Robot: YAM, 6 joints.
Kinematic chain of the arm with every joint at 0, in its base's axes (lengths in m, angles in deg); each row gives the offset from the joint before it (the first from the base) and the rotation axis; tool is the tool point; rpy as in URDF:
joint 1: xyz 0 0 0.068 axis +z
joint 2: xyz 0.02 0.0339 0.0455 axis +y
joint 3: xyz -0.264 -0.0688 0 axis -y
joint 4: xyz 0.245 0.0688 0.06 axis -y
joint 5: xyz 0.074 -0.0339 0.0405 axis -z
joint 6: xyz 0.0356 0 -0.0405 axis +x
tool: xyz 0 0 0 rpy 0 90 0
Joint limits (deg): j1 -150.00..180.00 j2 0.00..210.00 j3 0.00..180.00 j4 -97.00..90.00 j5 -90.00..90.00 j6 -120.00..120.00
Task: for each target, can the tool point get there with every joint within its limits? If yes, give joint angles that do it. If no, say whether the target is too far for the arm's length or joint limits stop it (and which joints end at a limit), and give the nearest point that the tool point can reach.
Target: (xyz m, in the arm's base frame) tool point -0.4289 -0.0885 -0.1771
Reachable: no: joint limits stop it (at a limit: joint 1) | nearest point -0.4289 -0.0356 -0.1771 | short by 0.053 m
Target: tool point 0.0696 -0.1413 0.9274
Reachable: no: too far | nearest point 0.0549 -0.1115 0.7306 | short by 0.200 m
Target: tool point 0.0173 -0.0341 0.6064
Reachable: yes | joints -31.67 66.63 139.71 -73.78 34.11 -19.65
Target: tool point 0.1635 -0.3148 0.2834
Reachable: yes | joints -61.20 97.67 85.28 -51.80 13.58 -56.31
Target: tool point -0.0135 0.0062 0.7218
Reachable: yes | joints 79.29 89.59 157.90 49.26 -23.87 21.17
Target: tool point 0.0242 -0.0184 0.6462
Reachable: yes | joints 59.11 75.44 161.98 -68.32 58.21 40.01
